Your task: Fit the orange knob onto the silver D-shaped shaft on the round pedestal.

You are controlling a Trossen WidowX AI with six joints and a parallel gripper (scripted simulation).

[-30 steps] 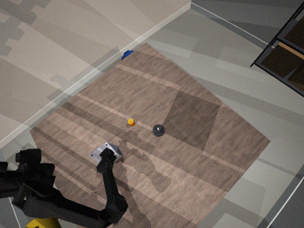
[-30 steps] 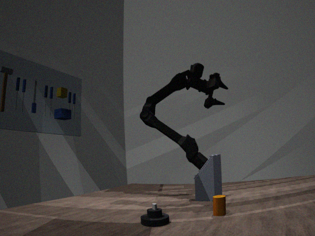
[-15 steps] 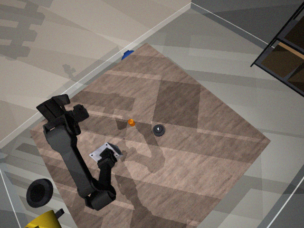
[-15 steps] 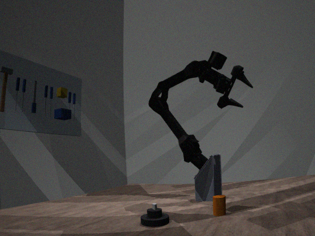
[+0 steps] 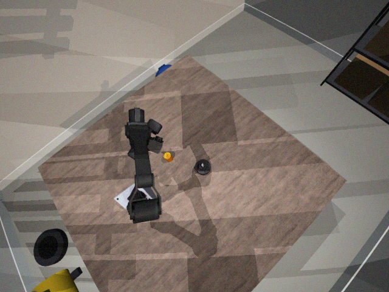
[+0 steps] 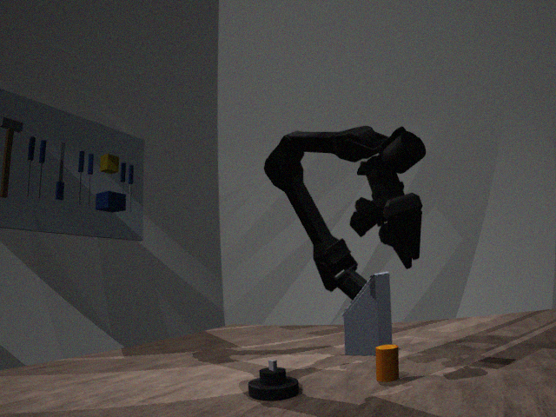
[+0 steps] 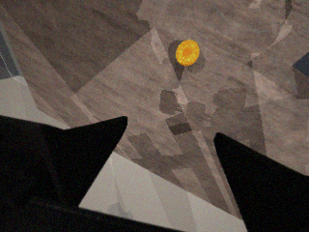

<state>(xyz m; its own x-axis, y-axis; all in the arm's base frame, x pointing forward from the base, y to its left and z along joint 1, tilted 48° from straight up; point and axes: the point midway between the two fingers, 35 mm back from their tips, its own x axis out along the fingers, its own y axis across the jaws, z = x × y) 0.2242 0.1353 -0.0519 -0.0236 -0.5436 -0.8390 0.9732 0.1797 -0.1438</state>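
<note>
My gripper tip is 160 mm above the orange knob, 50 mm to the left of it and 20 mm short of it. From my gripper tip the other things lie so: round black pedestal: 230 mm to the right, 170 mm below, 120 mm ahead.
</note>
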